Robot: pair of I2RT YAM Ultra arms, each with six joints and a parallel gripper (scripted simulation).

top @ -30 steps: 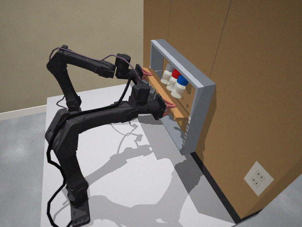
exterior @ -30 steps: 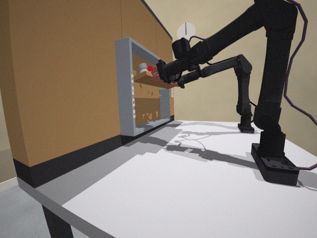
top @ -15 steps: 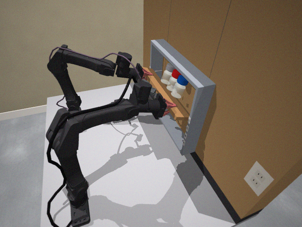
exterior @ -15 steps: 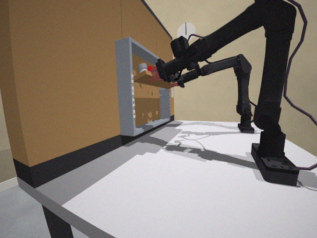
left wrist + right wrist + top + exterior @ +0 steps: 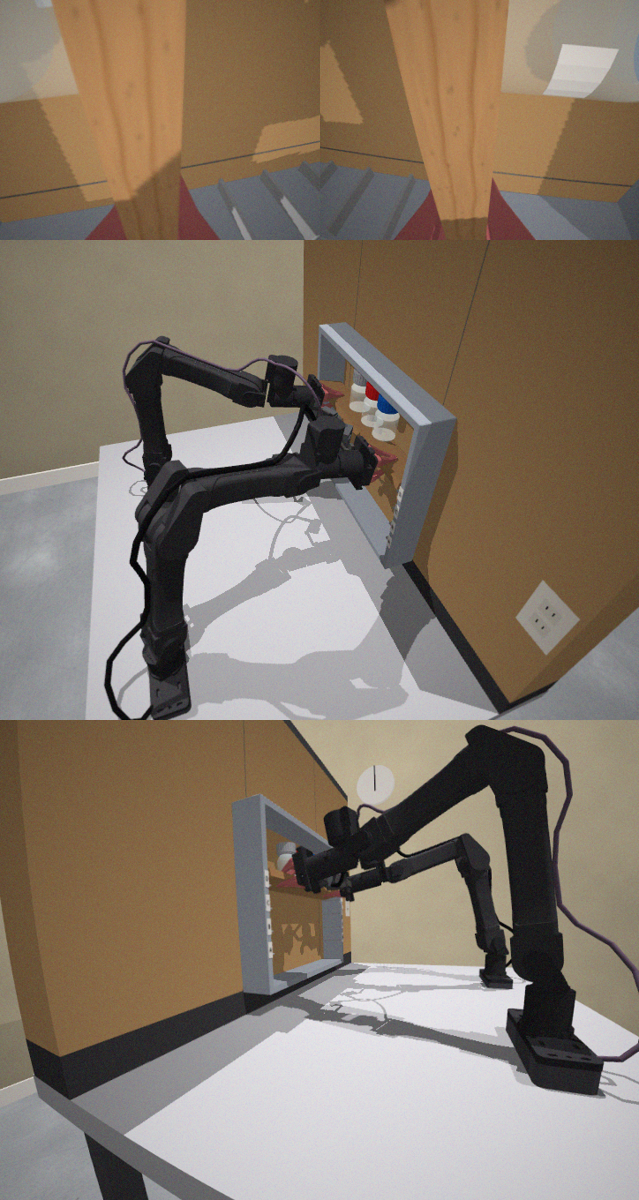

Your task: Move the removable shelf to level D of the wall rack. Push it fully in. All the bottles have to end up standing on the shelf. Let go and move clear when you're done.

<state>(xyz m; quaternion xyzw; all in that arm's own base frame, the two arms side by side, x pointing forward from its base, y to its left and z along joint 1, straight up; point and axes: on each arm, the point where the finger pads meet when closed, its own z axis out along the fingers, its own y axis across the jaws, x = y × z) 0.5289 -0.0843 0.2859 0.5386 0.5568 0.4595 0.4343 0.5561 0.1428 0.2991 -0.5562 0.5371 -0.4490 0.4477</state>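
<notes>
My right hand is 8 cm to the right of the blue-capped bottle, 6 cm below it and 2 cm short of it. From my right hand the other things lie so: wooden shelf 15 cm to the left, 1 cm behind; grey wall rack 15 cm to the left, 5 cm below; red-capped bottle 14 cm to the left, 6 cm above, 1 cm ahead.
My left hand is 8 cm to the left of the grey-capped bottle, 6 cm below it and 3 cm short of it. Also, from my left hand: wooden shelf (15 cm to the right, 1 cm ahead); then grey wall rack (15 cm to the right, 5 cm below, 2 cm ahead); then red-capped bottle (15 cm to the right, 6 cm above, 3 cm ahead).
</notes>
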